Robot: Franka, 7 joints.
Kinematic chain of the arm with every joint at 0, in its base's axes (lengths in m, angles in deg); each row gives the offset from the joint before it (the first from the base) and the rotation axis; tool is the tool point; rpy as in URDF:
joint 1: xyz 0 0 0.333 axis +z
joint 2: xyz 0 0 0 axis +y
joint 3: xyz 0 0 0.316 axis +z
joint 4: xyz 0.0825 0 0 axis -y
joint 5: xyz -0.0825 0 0.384 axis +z
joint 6: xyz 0 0 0 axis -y
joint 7: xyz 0.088 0 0 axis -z
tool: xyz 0 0 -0.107 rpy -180 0 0
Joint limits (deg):
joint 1: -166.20..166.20
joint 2: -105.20..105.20
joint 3: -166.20..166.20
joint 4: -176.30..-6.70
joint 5: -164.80..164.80
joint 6: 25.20..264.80
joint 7: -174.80..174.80
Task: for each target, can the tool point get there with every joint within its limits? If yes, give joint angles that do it. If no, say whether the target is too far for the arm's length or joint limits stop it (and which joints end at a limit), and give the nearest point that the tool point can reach.
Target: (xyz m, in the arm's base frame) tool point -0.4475 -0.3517 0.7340
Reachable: yes | joints -53.18 -32.62 -66.63 -100.23 33.17 153.47 139.44
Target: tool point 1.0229 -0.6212 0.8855
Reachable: no: too far | nearest point 0.6657 -0.4043 0.6926 | short by 0.460 m
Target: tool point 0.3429 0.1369 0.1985
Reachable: yes | joints 90.55 42.30 -45.57 -139.37 -56.52 74.27 112.96
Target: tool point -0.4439 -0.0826 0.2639
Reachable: yes | joints 84.89 -34.74 122.26 -140.72 88.11 196.06 -3.30
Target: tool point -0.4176 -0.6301 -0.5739
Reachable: no: too far | nearest point -0.3138 -0.4735 -0.2780 | short by 0.350 m
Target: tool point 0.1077 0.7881 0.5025
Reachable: yes | joints -75.29 -75.43 89.06 -51.30 -12.08 203.69 -23.30
